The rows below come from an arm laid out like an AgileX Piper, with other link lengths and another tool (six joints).
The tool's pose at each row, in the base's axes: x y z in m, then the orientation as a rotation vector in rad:
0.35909, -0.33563, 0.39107, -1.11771, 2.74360, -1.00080
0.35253, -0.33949, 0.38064, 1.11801, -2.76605, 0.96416
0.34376, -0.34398, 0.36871, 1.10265, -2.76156, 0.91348
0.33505, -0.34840, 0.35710, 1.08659, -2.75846, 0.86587
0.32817, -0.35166, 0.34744, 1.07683, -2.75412, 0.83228
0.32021, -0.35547, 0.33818, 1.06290, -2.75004, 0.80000
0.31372, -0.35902, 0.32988, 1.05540, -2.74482, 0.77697
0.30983, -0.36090, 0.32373, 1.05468, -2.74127, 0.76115
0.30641, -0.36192, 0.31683, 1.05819, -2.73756, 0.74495
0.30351, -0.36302, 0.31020, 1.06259, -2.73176, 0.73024
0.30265, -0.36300, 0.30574, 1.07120, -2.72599, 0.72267
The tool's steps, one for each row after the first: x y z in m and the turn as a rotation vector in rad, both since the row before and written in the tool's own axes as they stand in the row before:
0.00507, 0.00791, 0.00886, -0.03251, 0.00990, -0.00152
0.00667, 0.00948, 0.01024, -0.03667, 0.01315, 0.00001
0.00652, 0.00894, 0.01038, -0.03468, 0.01158, 0.00162
0.00481, 0.00713, 0.00879, -0.02462, 0.00871, -0.00047
0.00597, 0.00710, 0.00881, -0.02438, 0.01017, 0.00196
0.00488, 0.00565, 0.00824, -0.01740, 0.00778, -0.00079
0.00242, 0.00396, 0.00591, -0.01132, 0.00314, -0.00275
0.00132, 0.00445, 0.00623, -0.01096, 0.00121, -0.00500
0.00102, 0.00389, 0.00612, -0.01012, 0.00245, -0.00624
-0.00061, 0.00234, 0.00385, -0.00461, 0.00057, -0.00771

